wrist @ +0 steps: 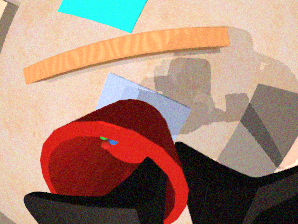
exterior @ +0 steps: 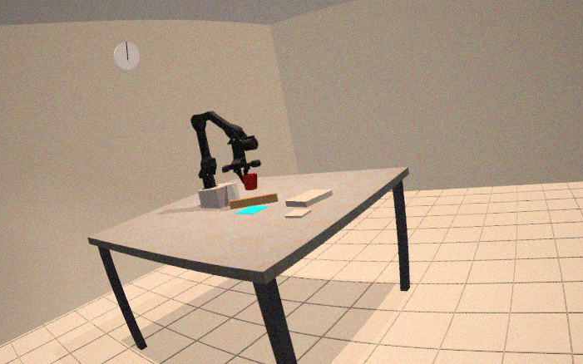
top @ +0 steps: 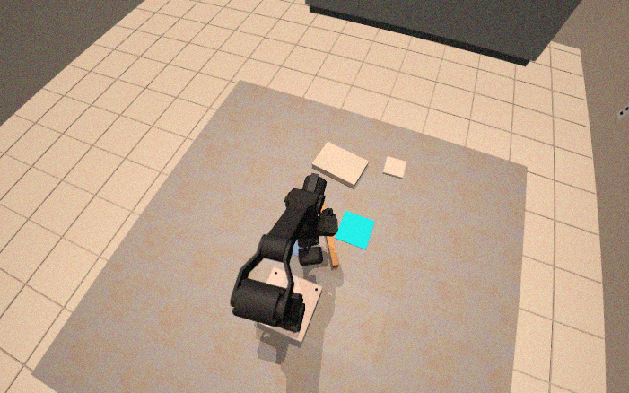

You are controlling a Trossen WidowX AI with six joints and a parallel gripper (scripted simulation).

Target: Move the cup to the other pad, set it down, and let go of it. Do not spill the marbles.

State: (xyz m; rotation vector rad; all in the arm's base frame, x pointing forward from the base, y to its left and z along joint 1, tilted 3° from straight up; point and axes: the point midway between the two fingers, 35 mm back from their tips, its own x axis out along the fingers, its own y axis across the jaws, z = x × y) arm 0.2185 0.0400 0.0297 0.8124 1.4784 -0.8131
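Right now my gripper tip is 13 cm short of the cyan pad, 12 cm to the left of it and 11 cm above it. Round my gripper tip: pale blue pad (2 cm ahead, 4 cm to the left, 11 cm below); then wooden bar (7 cm ahead, 4 cm to the right, 9 cm below); then red cup (3 cm ahead, 1 cm to the left).
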